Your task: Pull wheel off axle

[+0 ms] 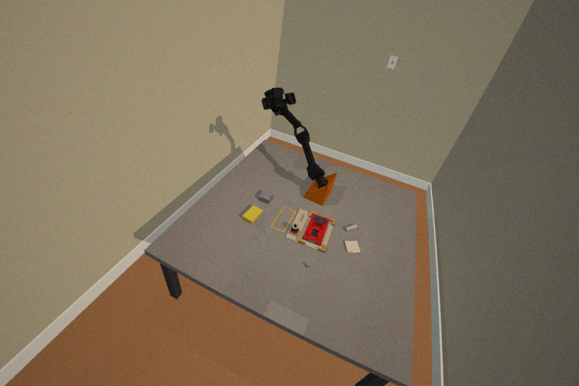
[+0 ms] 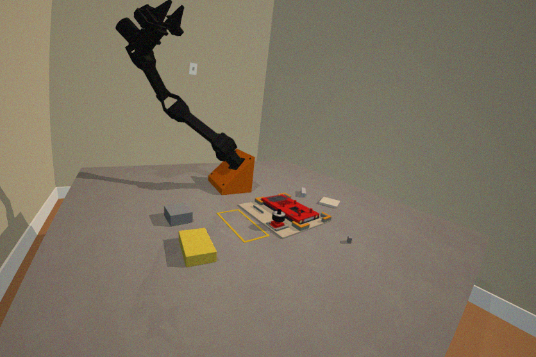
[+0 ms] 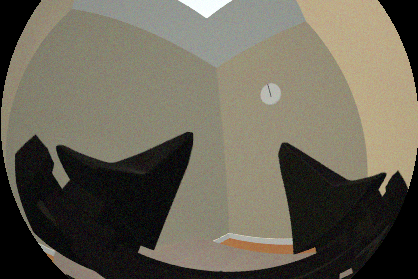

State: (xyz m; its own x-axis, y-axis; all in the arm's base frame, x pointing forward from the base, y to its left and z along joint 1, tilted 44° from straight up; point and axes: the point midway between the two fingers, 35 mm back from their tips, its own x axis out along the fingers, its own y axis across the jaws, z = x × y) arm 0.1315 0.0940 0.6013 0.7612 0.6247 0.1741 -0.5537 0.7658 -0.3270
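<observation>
My gripper tip is now 610 mm above the wheel, 290 mm short of it and 250 mm to the right of it. From my gripper tip the other things lie so: upright axle (620 mm below, 290 mm ahead, 250 mm to the left); then yellow block (640 mm below, 270 mm ahead, 10 mm to the right); then grey block (630 mm below, 100 mm ahead, 10 mm to the left).
</observation>
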